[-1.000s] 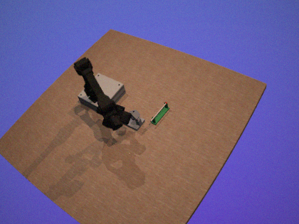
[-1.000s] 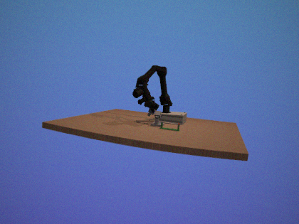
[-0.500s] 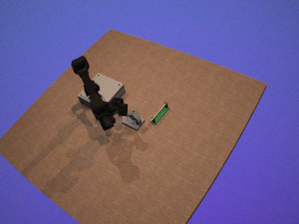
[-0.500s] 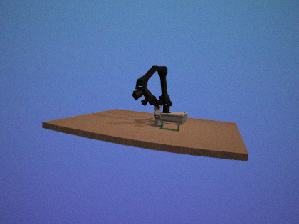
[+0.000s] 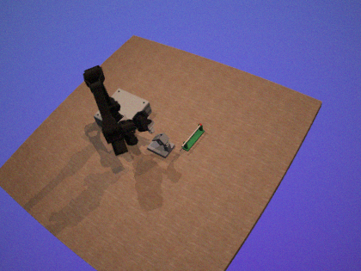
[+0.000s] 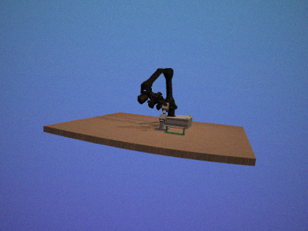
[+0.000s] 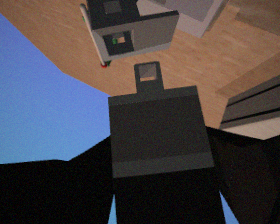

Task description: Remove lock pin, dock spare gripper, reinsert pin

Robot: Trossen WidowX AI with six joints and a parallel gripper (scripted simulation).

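My gripper tip is 14 cm short of the green rack, 13 cm to the right of it and 13 cm above it. Round my gripper tip: spare gripper (1 cm to the right); then grey mount (6 cm ahead, 10 cm below).
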